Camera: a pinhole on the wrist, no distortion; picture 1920 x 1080 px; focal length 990.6 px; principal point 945.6 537.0 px. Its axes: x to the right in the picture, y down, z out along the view. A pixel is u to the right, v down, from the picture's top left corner.
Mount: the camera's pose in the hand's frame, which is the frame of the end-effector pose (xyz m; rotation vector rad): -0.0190 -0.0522 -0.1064 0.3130 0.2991 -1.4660
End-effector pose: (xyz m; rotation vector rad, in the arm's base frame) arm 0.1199 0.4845 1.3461 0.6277 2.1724 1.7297
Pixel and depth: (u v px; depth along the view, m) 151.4 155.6 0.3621
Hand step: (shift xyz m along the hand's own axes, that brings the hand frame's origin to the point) -0.1792 0.0647 0.3358
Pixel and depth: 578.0 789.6 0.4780
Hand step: 0.0914 -0.0631 0.4059
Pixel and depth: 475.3 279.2 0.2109
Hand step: -0.0804 -0.0455 0.1253
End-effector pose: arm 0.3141 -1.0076 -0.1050 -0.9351 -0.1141 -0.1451
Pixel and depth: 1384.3 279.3 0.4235
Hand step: -0.1102 -0.3962 0.2099
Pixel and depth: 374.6 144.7 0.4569
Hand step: -0.2176 0.0002 0.4119
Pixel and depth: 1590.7 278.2 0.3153
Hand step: -0.0818 -0.3687 0.1039
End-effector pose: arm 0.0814 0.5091 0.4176 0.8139 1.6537 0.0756
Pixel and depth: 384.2 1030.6 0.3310
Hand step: 0.1324 0.0061 0.2752
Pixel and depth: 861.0 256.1 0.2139
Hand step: -0.0794 -0.1224 0.0966
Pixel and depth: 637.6 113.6 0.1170
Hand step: -0.0710 -0.0676 0.0143
